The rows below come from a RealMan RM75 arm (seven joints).
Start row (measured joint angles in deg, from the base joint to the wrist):
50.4, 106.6, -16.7, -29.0, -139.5, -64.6, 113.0
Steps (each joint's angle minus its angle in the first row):
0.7, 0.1, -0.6, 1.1, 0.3, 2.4, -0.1
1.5, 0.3, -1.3, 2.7, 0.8, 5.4, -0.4
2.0, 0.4, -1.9, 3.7, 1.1, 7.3, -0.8
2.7, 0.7, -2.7, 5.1, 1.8, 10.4, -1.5
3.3, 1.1, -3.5, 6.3, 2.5, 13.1, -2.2
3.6, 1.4, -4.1, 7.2, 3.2, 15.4, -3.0
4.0, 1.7, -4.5, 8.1, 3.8, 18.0, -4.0
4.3, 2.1, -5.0, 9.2, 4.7, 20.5, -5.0
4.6, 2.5, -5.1, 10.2, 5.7, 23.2, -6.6
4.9, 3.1, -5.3, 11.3, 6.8, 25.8, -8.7
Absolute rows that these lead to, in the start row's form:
51.1, 106.7, -17.3, -27.9, -139.2, -62.2, 112.9
51.9, 106.9, -18.0, -26.3, -138.7, -59.2, 112.6
52.4, 107.0, -18.6, -25.3, -138.4, -57.3, 112.2
53.1, 107.3, -19.4, -23.9, -137.7, -54.2, 111.5
53.7, 107.7, -20.2, -22.7, -137.0, -51.5, 110.8
54.0, 108.0, -20.8, -21.8, -136.3, -49.2, 110.0
54.4, 108.3, -21.2, -20.9, -135.7, -46.6, 109.0
54.7, 108.7, -21.7, -19.8, -134.8, -44.1, 108.0
55.0, 109.1, -21.8, -18.8, -133.8, -41.4, 106.4
55.3, 109.7, -22.0, -17.7, -132.7, -38.8, 104.3

